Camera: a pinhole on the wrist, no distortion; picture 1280 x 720 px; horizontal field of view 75.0 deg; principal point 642.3 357.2 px. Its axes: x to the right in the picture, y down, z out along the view. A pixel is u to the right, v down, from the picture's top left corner.
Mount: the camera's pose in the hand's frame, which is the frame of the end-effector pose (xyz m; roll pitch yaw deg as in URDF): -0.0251 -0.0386 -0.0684 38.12 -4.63 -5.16
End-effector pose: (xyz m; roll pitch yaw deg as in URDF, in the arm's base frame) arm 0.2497 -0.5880 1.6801 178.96 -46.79 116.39
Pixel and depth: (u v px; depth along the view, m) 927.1 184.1 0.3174
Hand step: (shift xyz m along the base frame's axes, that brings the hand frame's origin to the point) -0.3236 -0.0021 -0.0738
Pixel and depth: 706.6 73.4 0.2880
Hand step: -0.2828 -0.0856 -0.1000
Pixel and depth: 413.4 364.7 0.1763
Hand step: -0.1185 -0.0742 -0.1161
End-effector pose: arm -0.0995 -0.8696 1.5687 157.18 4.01 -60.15
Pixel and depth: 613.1 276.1 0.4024
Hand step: 0.1209 0.1965 -0.3191
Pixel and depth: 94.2 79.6 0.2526
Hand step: 0.0578 0.3005 -0.1382
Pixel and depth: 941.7 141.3 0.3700
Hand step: 0.2424 0.0931 -0.2997
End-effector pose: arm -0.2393 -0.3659 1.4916 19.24 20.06 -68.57
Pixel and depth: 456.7 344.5 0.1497
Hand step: -0.1529 0.0167 0.0261
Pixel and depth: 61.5 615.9 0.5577
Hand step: -0.4367 0.1768 0.4920
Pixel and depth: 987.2 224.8 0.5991
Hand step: -0.4784 -0.4022 0.1162
